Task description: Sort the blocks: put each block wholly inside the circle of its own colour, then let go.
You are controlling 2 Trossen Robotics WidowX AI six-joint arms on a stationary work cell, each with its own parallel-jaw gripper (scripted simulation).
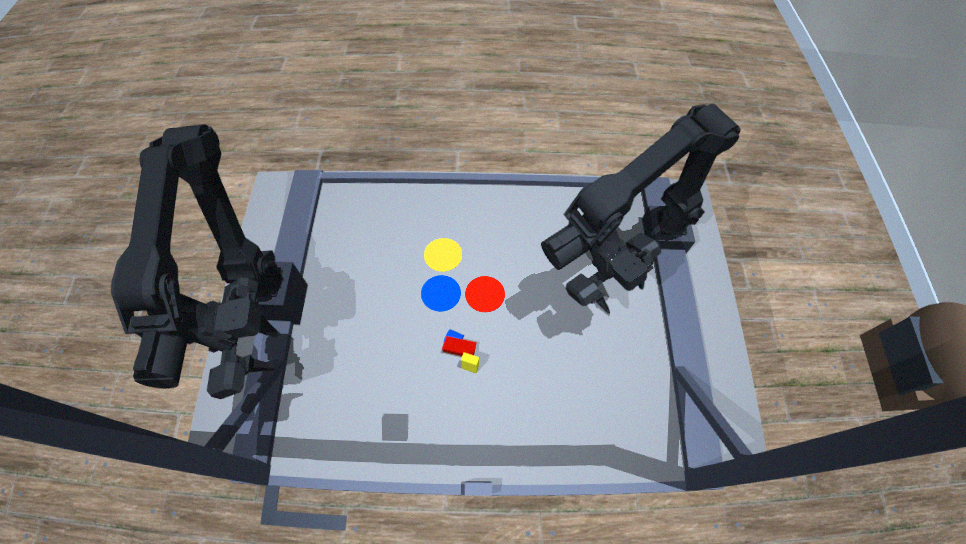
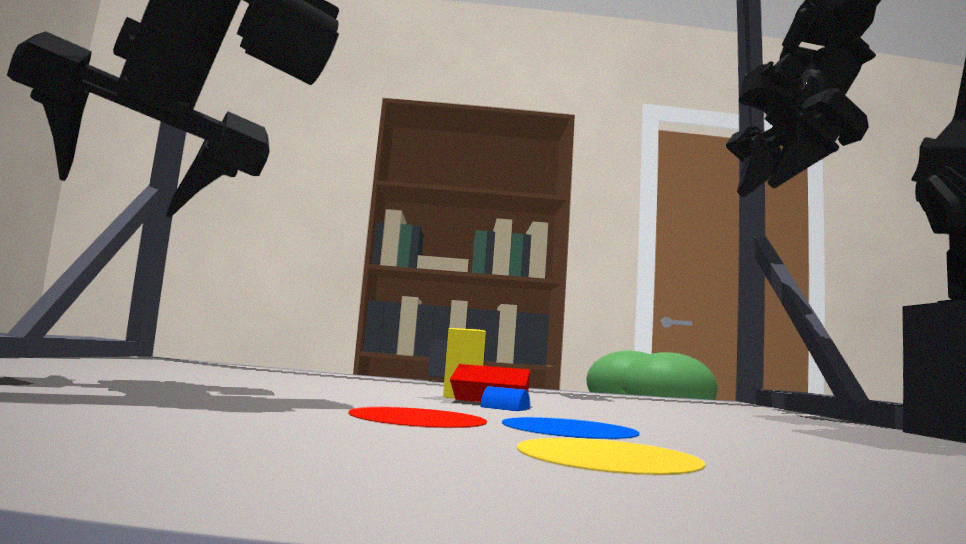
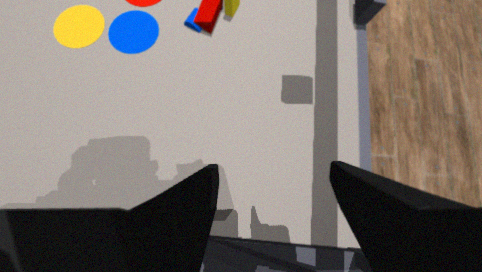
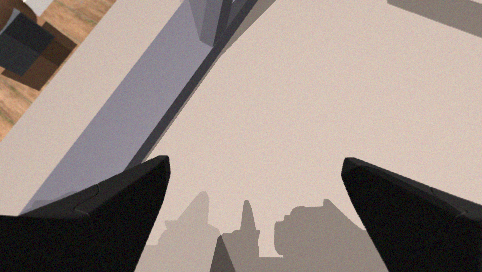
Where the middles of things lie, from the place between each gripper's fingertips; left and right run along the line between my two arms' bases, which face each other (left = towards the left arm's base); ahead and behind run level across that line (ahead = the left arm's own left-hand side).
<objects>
The yellow block [image 2: 465, 346] lies 20 mm behind my left hand, 340 mm to the right of it and 250 mm below it. From my left hand the other things lie so: red block [image 2: 468, 382]: 20 mm ahead, 320 mm to the right, 260 mm below; then blue circle [image 2: 550, 426]: 160 mm ahead, 310 mm to the right, 280 mm below; then blue block [image 2: 493, 397]: 50 mm ahead, 320 mm to the right, 270 mm below.
I see the red circle [image 2: 416, 417] 120 mm ahead of my right hand, 240 mm to the left of it and 170 mm below it. The rest, counted from my right hand: red block (10 mm behind, 320 mm to the left, 160 mm below); then yellow block (40 mm behind, 300 mm to the left, 140 mm below); then blue block (20 mm ahead, 330 mm to the left, 170 mm below).
</objects>
